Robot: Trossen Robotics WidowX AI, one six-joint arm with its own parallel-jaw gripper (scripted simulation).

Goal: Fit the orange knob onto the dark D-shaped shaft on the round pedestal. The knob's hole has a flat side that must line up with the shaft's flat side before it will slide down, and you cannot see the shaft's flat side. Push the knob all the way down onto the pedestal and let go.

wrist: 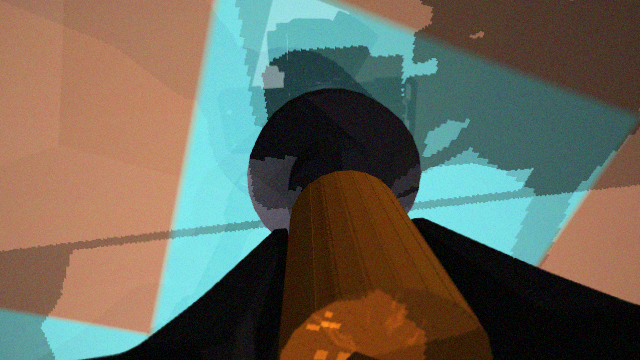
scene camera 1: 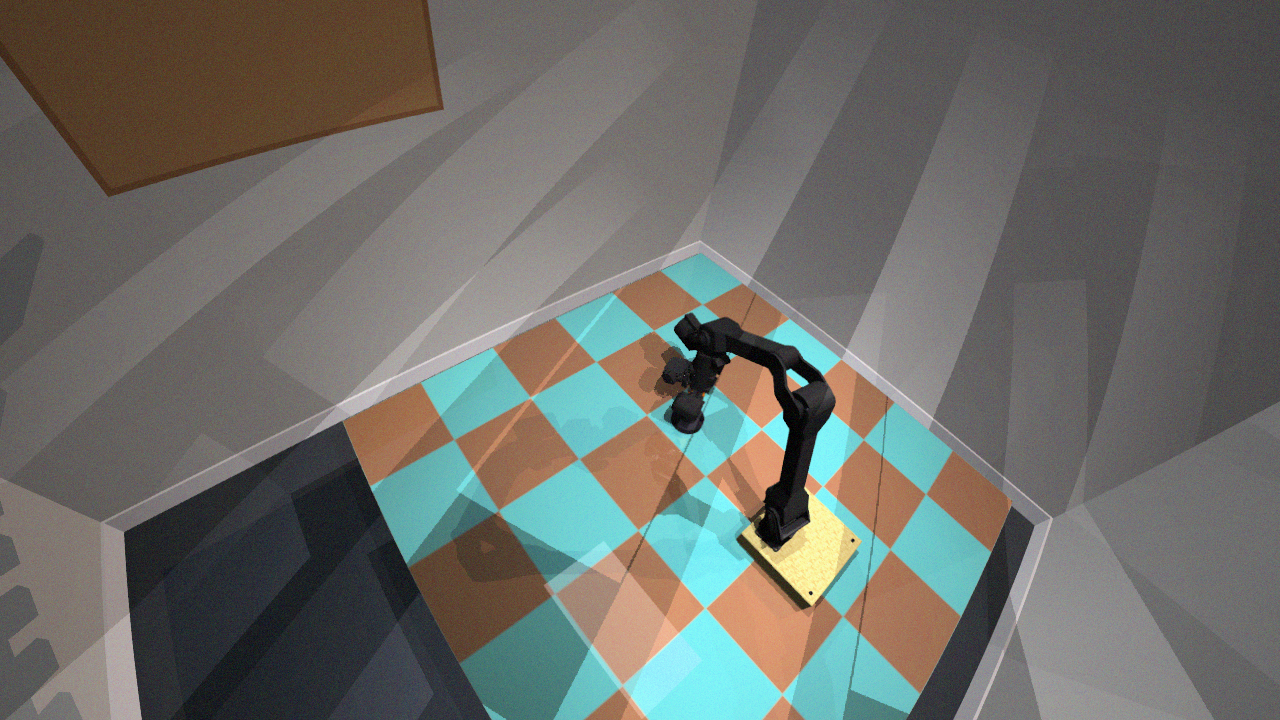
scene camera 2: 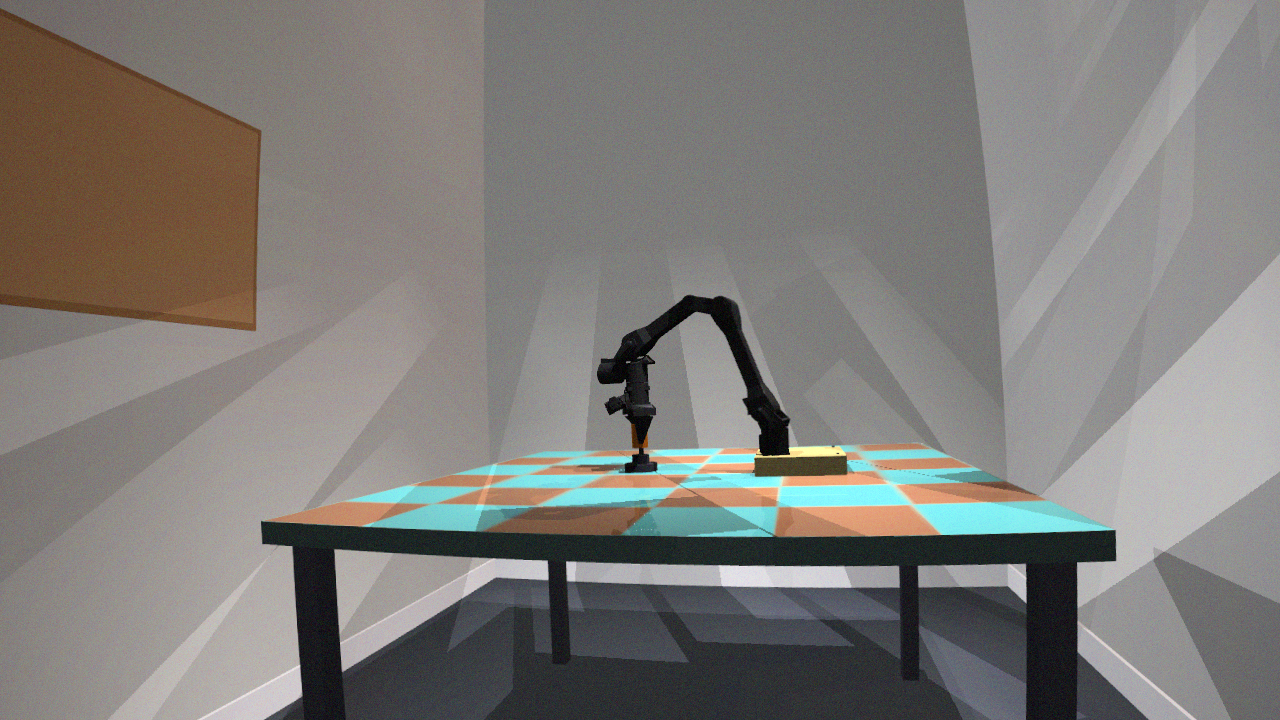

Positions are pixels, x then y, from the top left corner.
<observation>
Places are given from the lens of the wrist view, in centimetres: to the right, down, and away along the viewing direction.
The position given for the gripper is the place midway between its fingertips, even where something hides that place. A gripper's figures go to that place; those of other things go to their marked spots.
gripper [wrist: 349, 235]: 1, 2, 11
orange knob [wrist: 358, 272]: 1, 2, 6
dark round pedestal [wrist: 317, 133]: 0, -2, 14
The marked spots on the dark round pedestal and the orange knob are 10 cm apart.
</observation>
